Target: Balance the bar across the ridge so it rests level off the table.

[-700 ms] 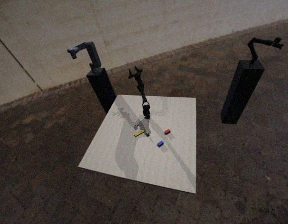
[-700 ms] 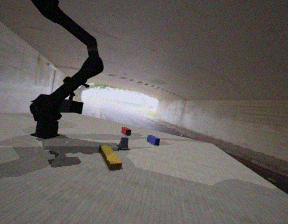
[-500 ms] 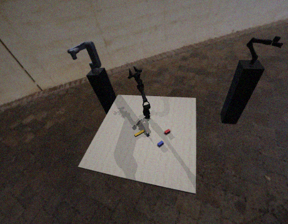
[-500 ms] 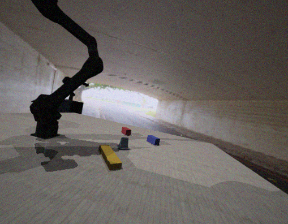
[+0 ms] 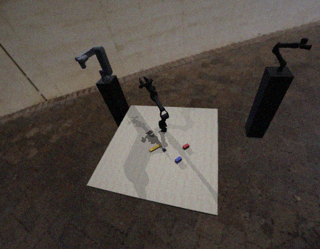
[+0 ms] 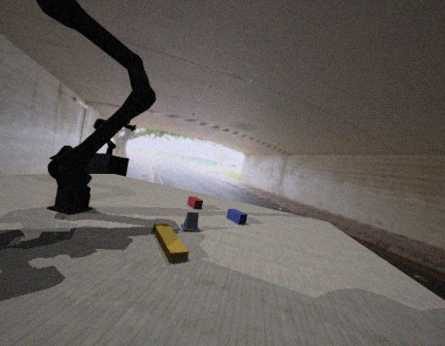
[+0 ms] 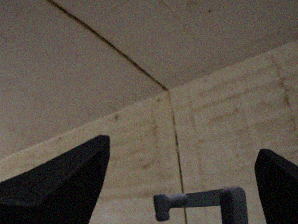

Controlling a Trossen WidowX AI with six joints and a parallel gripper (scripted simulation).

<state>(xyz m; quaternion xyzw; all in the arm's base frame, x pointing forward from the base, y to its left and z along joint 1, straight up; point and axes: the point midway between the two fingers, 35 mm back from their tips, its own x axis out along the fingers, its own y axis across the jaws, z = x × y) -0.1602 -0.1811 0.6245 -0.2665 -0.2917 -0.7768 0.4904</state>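
Now: gripper tip 46 cm short of the yellow bar, 16 cm to the right of it and 64 cm above it. The rest, counted from my gripper tip: red block 40 cm ahead, 51 cm to the left, 63 cm below; blue block 58 cm ahead, 46 cm to the left, 63 cm below.
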